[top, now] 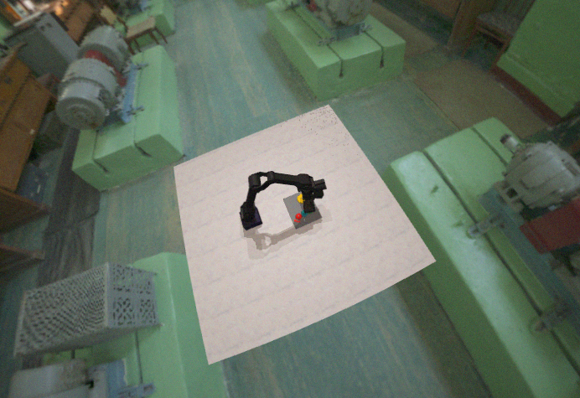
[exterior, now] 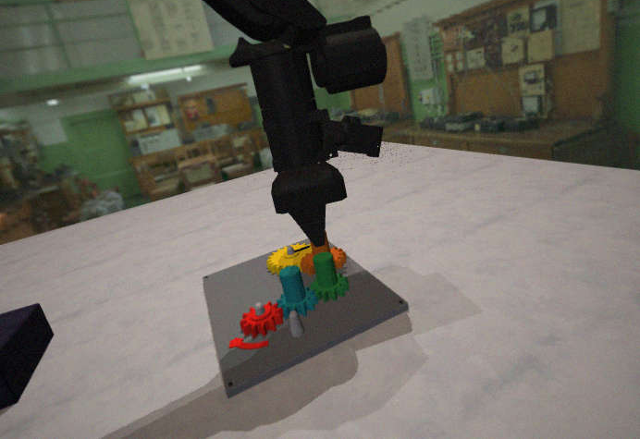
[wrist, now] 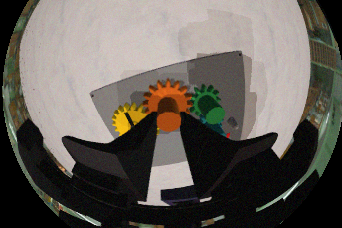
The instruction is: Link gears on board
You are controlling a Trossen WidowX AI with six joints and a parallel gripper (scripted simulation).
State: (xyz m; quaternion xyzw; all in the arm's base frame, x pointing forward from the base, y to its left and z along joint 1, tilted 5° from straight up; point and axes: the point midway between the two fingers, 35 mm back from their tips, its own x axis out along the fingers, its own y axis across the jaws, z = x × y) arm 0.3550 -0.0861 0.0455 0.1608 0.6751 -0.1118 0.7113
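Now: gripper tip 10 mm above the orange gear. Round my gripper tip: yellow gear (50 mm to the left, 30 mm below, 20 mm behind); green gear (40 mm to the right, 20 mm below, 20 mm behind); teal gear (50 mm behind, 40 mm to the right, 20 mm below).
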